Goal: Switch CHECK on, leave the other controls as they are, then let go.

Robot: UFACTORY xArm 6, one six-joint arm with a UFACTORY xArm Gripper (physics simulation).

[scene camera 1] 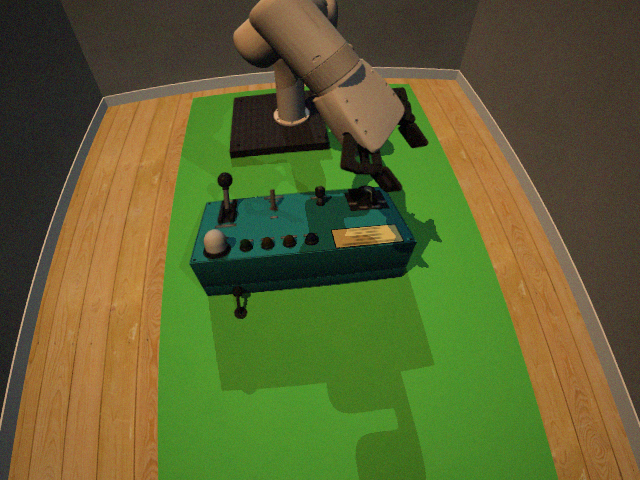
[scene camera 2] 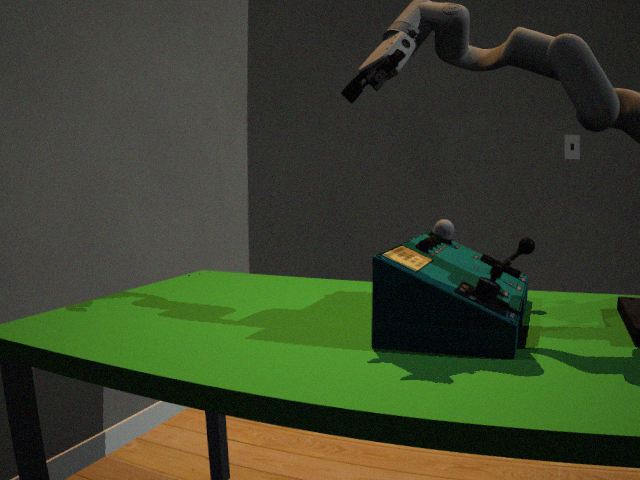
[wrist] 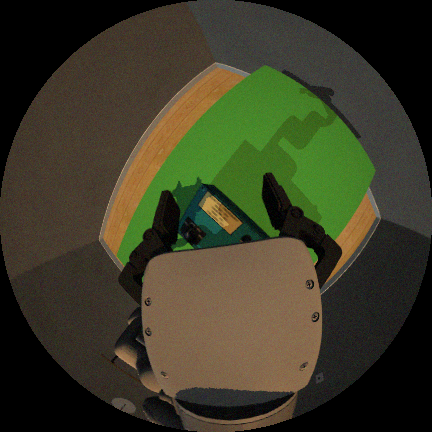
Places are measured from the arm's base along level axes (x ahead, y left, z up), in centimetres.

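Where they show: gripper, fingertip midpoint: (scene camera 1: 408,166) (scene camera 2: 358,91) (wrist: 217,191); arm's base, origin of the base link: (scene camera 1: 291,115).
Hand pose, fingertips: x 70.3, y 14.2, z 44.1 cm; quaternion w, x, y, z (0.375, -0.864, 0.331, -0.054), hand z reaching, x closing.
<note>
Each offset is from my fingertips to the centre of the thing. "pt": to the spot under its first point. Level surfaces: height alone.
A teal sloped console @(dx -18.5, dy -15.0, dz -38.8 cm) (scene camera 1: 302,269) (scene camera 2: 439,320) (wrist: 207,220) carries the controls. In scene camera 1, its far row has a ball-topped lever @(dx -27.0, dy -33.1, dz -35.6 cm) (scene camera 1: 225,194), a slim upright toggle @(dx -26.0, dy -21.1, dz -36.1 cm) (scene camera 1: 272,199), a short dark-headed control @(dx -25.2, dy -9.1, dz -36.8 cm) (scene camera 1: 320,195) and a black control @(dx -25.5, dy +2.9, dz -36.6 cm) (scene camera 1: 368,197). Nearer are a white dome @(pt dx -8.5, dy -33.2, dz -27.6 cm) (scene camera 1: 215,241) (scene camera 2: 444,229) and several small dark knobs, including a green-tinted one @(pt dx -8.8, dy -26.9, dz -30.1 cm) (scene camera 1: 246,244). The lettering is too small to read, so I cannot tell which control is CHECK or its state. My gripper (scene camera 1: 403,159) (scene camera 2: 351,93) (wrist: 217,191) is open and empty, high above the console and touching none of it.
A cream label plate @(pt dx -9.4, dy -0.6, dz -31.7 cm) (scene camera 1: 366,236) (scene camera 2: 407,257) (wrist: 220,213) is on the console. A small dark crank-like part @(pt dx -1.3, dy -30.9, dz -44.2 cm) (scene camera 1: 239,303) protrudes below its front edge. The console stands on a green table @(dz -47.1 cm) (scene camera 1: 475,413) (scene camera 2: 289,372) (wrist: 220,135). The arm's dark base plate (scene camera 1: 253,129) lies behind the console.
</note>
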